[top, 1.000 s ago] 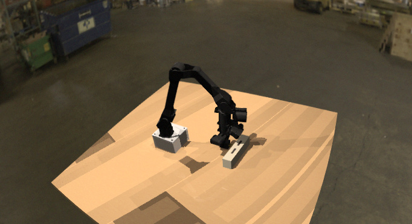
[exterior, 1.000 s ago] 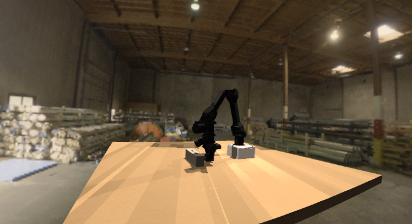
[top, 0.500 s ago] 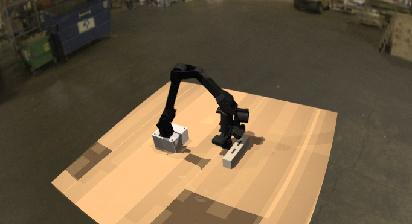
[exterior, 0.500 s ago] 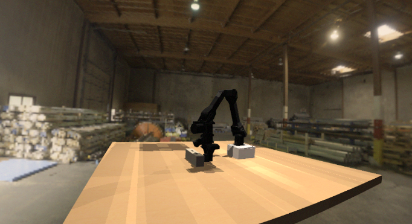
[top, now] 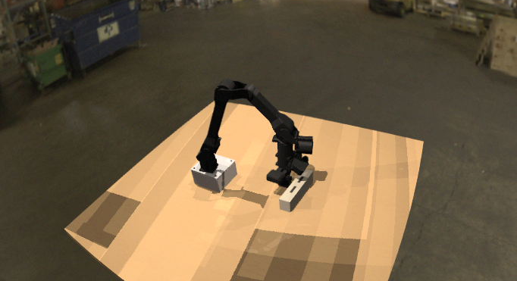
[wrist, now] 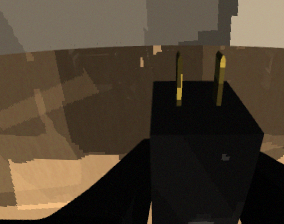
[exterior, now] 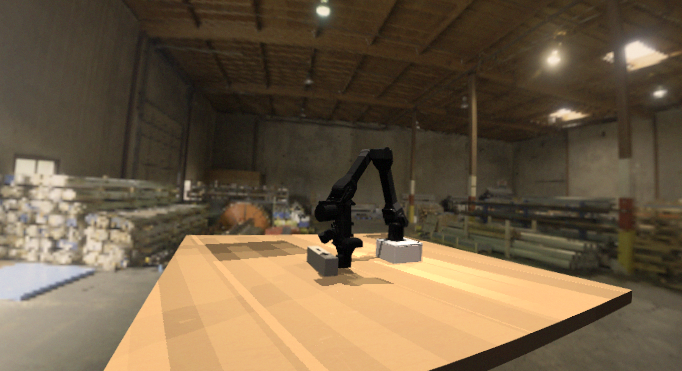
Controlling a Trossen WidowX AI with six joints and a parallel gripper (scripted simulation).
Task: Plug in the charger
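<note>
Now: gripper tip 20 mm short of the black two-prong charger and 10 mm below it.
</note>
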